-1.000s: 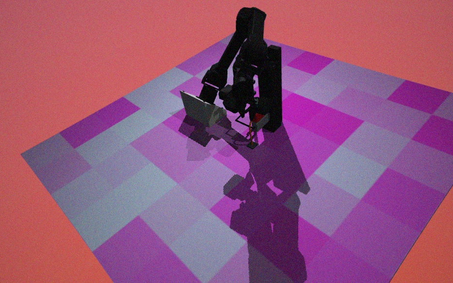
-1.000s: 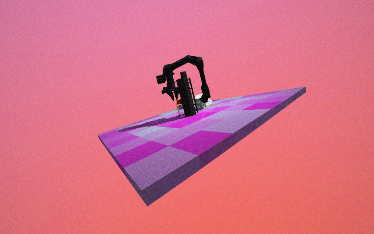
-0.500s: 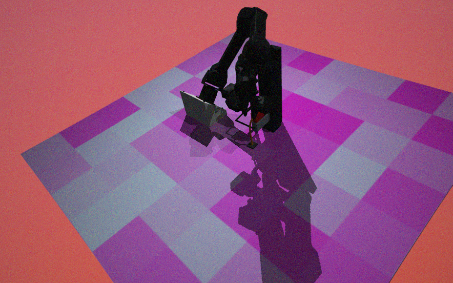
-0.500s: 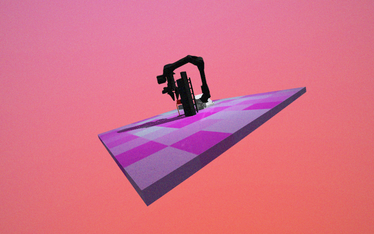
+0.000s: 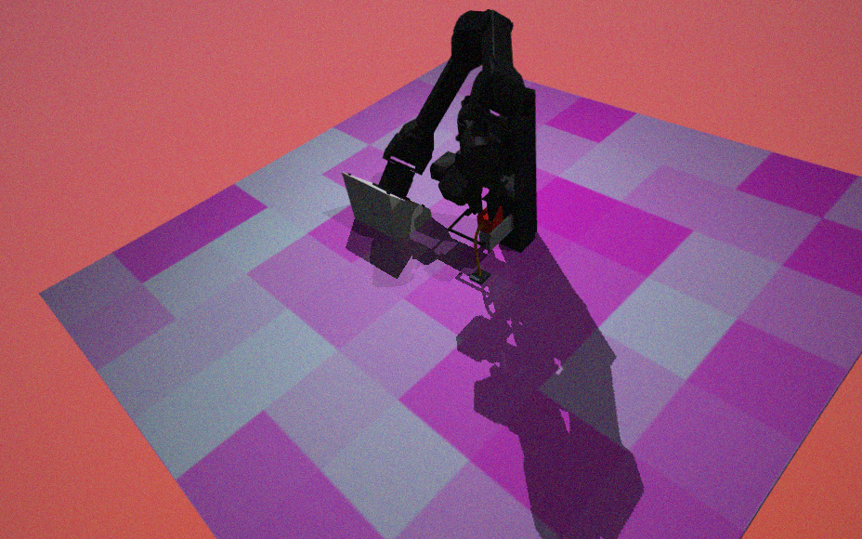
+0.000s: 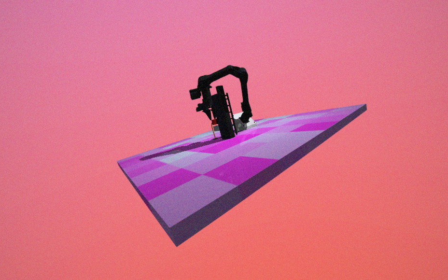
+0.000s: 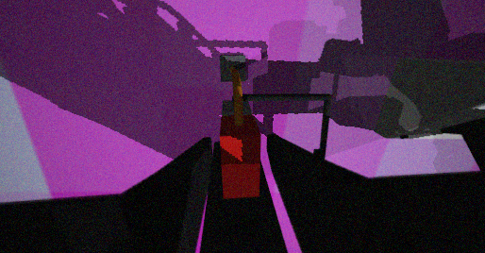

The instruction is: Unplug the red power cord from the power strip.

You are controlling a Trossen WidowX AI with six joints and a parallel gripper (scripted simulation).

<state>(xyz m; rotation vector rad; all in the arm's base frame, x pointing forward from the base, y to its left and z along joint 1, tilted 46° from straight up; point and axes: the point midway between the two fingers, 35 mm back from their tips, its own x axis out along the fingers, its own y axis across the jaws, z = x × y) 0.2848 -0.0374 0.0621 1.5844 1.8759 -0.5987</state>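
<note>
Now: the red plug 40 mm to the left of my gripper tip, 10 mm below it and 10 mm behind it.
</note>
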